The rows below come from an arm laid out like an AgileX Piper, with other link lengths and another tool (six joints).
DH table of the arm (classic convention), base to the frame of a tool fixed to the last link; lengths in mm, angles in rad. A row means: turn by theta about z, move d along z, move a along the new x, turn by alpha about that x. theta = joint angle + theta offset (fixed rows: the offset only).
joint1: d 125.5, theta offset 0, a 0, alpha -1.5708
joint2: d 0, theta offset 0.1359, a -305, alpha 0
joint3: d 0, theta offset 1.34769, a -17.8, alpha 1.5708
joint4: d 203.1, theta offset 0, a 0, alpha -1.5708
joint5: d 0, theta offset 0, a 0, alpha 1.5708
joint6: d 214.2, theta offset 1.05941, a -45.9, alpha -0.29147
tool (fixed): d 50, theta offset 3.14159, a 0, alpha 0
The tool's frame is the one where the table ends.
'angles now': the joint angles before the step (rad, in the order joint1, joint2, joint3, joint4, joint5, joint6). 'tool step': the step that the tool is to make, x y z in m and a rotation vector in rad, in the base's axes. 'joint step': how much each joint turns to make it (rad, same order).
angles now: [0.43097, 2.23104, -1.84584, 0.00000, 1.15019, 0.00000]
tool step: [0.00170, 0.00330, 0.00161, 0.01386, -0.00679, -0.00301]
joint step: [0.00000, -0.00105, -0.00335, 0.01021, -0.00756, 0.00000]
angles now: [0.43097, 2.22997, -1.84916, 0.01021, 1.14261, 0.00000]
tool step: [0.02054, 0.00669, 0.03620, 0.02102, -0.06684, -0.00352]
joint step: [0.00001, 0.00003, -0.15090, -0.01021, 0.08133, 0.00623]
